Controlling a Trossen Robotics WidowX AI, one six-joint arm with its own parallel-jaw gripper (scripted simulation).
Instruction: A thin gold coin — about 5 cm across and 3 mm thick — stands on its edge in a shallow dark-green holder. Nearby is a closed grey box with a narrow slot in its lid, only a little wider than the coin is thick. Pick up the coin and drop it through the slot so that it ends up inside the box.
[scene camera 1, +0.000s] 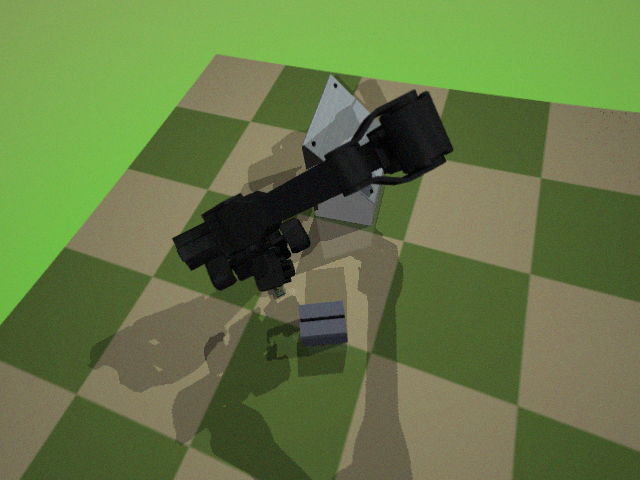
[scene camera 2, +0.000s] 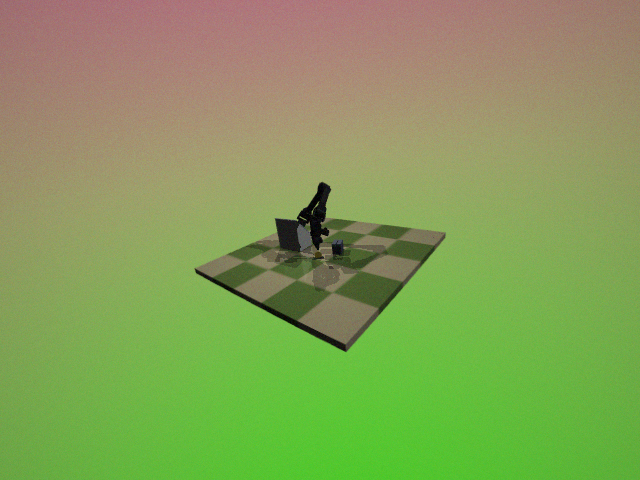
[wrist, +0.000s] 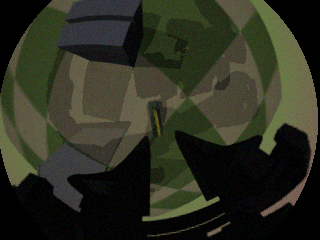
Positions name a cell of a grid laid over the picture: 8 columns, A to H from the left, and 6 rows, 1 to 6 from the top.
I see my gripper (scene camera 1: D4).
My gripper is seen too in the wrist view (wrist: E4).
